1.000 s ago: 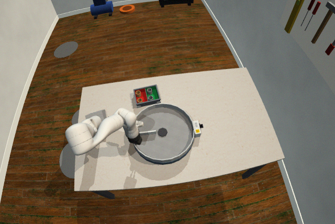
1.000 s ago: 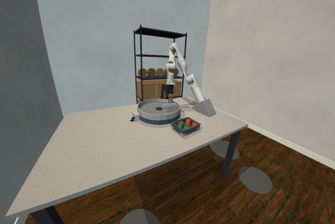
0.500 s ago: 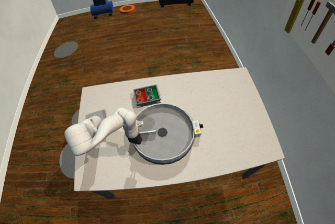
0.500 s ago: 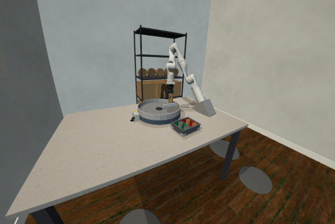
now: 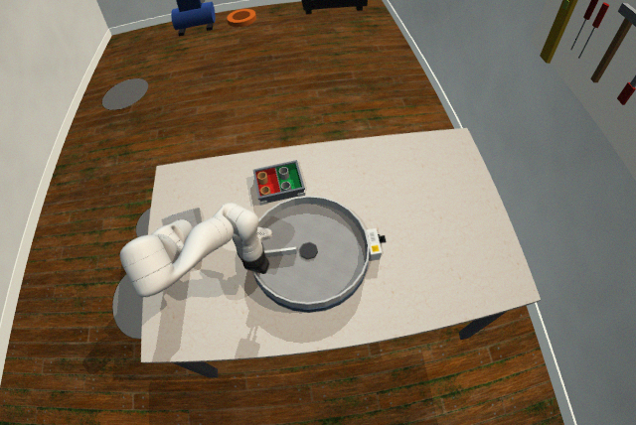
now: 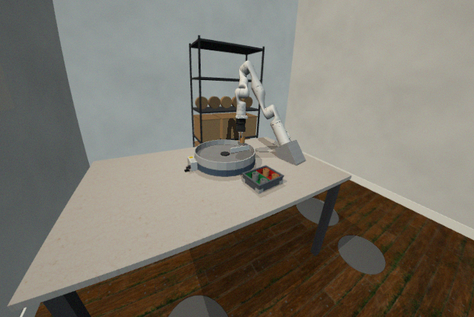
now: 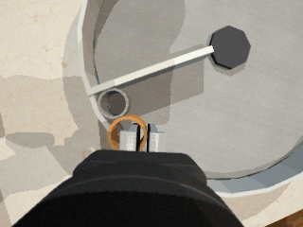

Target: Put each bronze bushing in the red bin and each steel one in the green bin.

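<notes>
Right now my hand is 110 mm short of the bin, 400 mm to the right of it and 110 mm above it. The rest, counted from my hand: grey turntable: 160 mm ahead, 50 mm to the left, 80 mm below.
</notes>
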